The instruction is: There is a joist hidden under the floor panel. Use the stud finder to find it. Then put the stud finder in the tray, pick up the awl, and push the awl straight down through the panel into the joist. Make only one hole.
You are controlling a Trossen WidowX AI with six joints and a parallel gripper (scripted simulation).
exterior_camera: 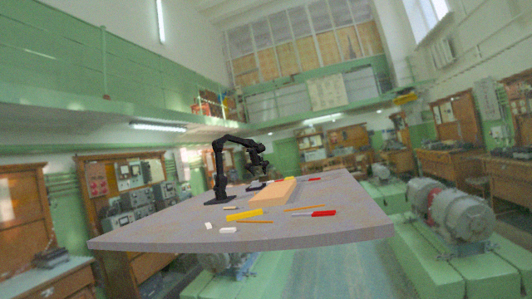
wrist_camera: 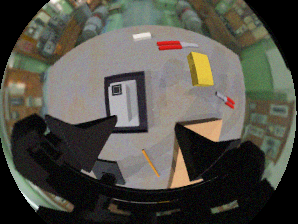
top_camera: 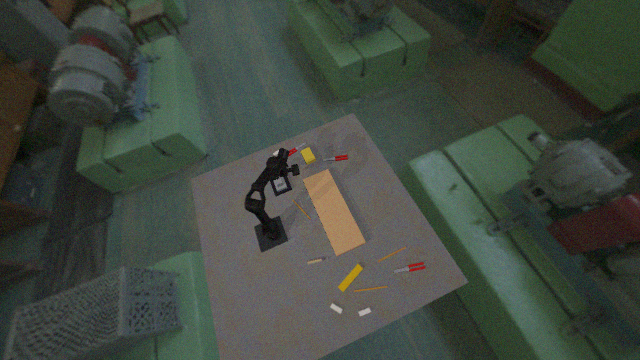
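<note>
Now: gripper tip 530 mm to the left of the awl and 90 mm above it. Also, from my gripper tip: square indicator (60 mm behind, 60 mm to the left, 40 mm below); stud finder (60 mm behind, 50 mm to the left, 50 mm below); dark tray (60 mm behind, 30 mm to the left, 90 mm below).
</note>
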